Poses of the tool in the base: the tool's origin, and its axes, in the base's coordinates. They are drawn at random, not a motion.
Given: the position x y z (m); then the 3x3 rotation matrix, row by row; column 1 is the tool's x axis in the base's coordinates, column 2 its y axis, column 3 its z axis. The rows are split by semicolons.
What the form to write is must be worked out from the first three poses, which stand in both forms.
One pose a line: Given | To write
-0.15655, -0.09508, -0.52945; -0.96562, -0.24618, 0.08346; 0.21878, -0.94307, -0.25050; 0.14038, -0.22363, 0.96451 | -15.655, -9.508, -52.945; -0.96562, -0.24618, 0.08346; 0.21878, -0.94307, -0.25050; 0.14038, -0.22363, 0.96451
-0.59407, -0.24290, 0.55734; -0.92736, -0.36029, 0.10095; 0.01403, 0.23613, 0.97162; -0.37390, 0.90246, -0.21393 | -59.407, -24.290, 55.734; -0.92736, -0.36029, 0.10095; 0.01403, 0.23613, 0.97162; -0.37390, 0.90246, -0.21393
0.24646, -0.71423, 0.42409; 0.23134, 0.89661, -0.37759; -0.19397, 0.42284, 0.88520; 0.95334, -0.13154, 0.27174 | 24.646, -71.423, 42.409; 0.23134, 0.89661, -0.37759; -0.19397, 0.42284, 0.88520; 0.95334, -0.13154, 0.27174
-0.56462, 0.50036, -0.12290; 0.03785, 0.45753, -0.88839; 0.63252, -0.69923, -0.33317; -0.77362, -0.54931, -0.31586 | -56.462, 50.036, -12.290; 0.03785, 0.45753, -0.88839; 0.63252, -0.69923, -0.33317; -0.77362, -0.54931, -0.31586
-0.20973, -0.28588, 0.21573; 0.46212, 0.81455, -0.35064; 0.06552, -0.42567, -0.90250; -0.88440, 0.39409, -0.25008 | -20.973, -28.588, 21.573; 0.46212, 0.81455, -0.35064; 0.06552, -0.42567, -0.90250; -0.88440, 0.39409, -0.25008
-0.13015, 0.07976, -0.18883; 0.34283, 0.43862, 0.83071; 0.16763, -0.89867, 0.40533; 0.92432, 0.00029, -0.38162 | -13.015, 7.976, -18.883; 0.34283, 0.43862, 0.83071; 0.16763, -0.89867, 0.40533; 0.92432, 0.00029, -0.38162
